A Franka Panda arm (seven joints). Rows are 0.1 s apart.
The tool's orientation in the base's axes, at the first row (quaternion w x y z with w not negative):
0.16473 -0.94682 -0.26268 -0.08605
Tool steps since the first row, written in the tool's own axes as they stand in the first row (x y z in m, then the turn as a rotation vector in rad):
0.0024 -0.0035 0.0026 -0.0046 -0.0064 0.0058
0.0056 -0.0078 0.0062 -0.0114 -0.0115 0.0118
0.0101 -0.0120 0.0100 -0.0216 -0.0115 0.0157
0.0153 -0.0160 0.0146 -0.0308 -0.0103 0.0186
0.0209 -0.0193 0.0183 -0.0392 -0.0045 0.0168
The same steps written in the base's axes. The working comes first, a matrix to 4 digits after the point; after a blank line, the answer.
The tool's axes in the first row as the columns of a matrix, in the base's axes (used below as rounded here):
0.8472 0.5258 0.0764
0.4691 -0.8077 0.3571
0.2495 -0.2667 -0.9309

0.0004 0.0049 -0.0009 -0.0068 0.0051 -0.0048
0.0011 0.0111 -0.0023 -0.0148 0.0082 -0.0108
0.0030 0.0180 -0.0036 -0.0231 0.0048 -0.0169
0.0057 0.0253 -0.0055 -0.0301 0.0005 -0.0223
0.0090 0.0319 -0.0067 -0.0343 -0.0088 -0.0242

